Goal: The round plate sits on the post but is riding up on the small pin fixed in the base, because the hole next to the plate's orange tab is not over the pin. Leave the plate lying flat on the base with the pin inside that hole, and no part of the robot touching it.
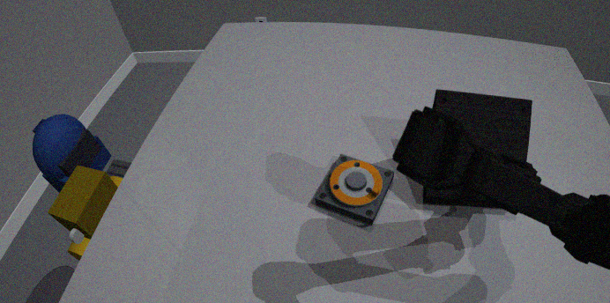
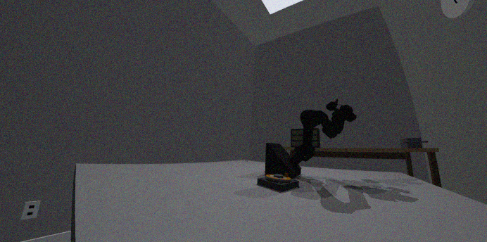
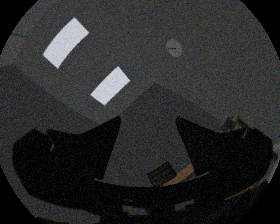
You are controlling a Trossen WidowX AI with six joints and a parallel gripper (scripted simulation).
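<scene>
My gripper tip is now 390 mm short of the round plate, 310 mm to the left of it and 420 mm above it. From my gripper tip the other things lie so: dark grey square base: 410 mm ahead, 320 mm to the right, 430 mm below.
</scene>
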